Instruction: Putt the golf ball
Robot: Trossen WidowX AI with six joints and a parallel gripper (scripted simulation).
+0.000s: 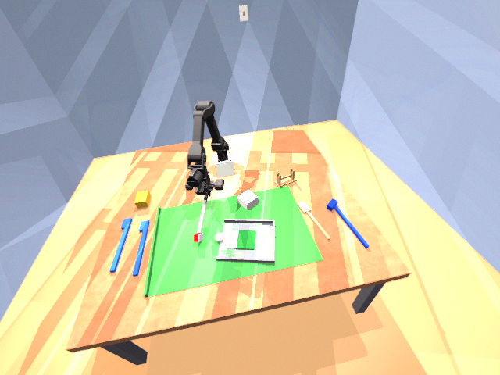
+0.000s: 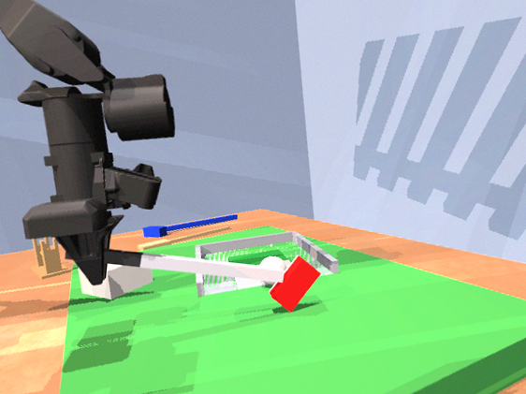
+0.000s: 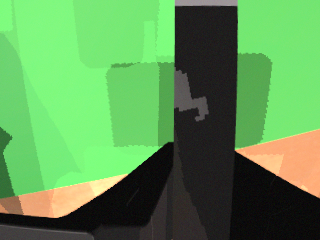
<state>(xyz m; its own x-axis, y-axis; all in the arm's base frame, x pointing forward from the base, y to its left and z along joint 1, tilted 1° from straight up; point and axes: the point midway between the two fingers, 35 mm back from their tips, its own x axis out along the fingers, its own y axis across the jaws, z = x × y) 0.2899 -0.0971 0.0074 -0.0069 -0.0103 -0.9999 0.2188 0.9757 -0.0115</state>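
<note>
Now: gripper tip 12 cm short of the red putter and 2 cm to the left of it. Round my gripper tip: white golf ball 23 cm ahead, 5 cm below, 4 cm to the left; then white block 20 cm to the left, 5 cm below, 2 cm ahead; then yellow block 38 cm to the right, 11 cm behind, 5 cm below.
</note>
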